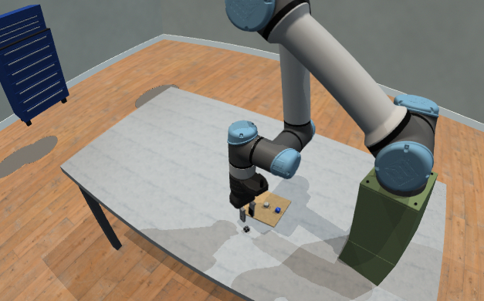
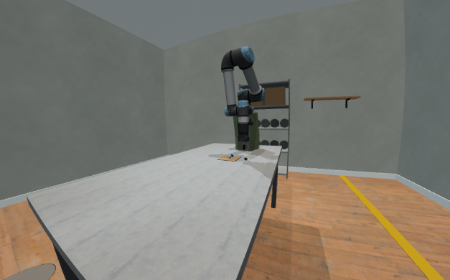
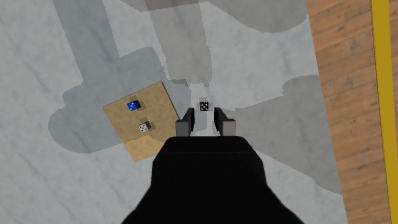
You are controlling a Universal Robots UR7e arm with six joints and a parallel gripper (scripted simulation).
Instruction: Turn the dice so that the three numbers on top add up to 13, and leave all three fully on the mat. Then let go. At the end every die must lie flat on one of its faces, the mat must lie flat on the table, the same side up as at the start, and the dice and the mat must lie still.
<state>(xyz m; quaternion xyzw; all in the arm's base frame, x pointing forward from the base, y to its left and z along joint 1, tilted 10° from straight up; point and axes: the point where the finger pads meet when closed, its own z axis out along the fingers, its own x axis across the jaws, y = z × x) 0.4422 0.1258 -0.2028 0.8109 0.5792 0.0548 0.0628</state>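
Now: the black die 90 mm below my hand. Also, from my hand: blue die (130 mm to the right, 80 mm below, 50 mm behind); then tan mat (130 mm to the right, 90 mm below); then white die (130 mm to the right, 80 mm below).
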